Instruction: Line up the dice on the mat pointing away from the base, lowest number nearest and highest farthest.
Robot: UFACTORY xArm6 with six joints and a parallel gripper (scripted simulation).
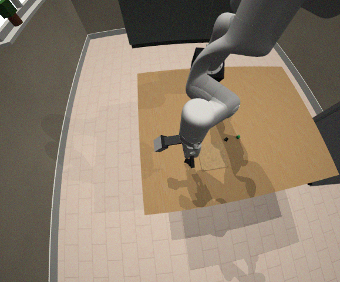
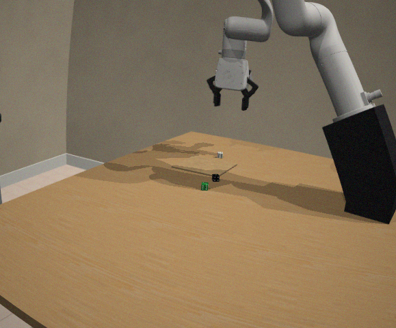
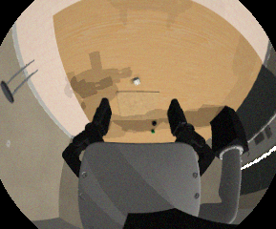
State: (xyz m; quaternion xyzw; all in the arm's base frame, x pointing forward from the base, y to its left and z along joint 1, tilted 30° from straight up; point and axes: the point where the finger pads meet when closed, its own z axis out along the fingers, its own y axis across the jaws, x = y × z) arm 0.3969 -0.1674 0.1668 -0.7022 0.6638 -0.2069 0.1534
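My hand is 4 cm to the right of the white die and 15 cm above it. Round my hand: thin tan mat (15 cm to the left, 16 cm below); black die (8 cm behind, 25 cm to the left, 15 cm below); green die (9 cm behind, 32 cm to the left, 15 cm below).
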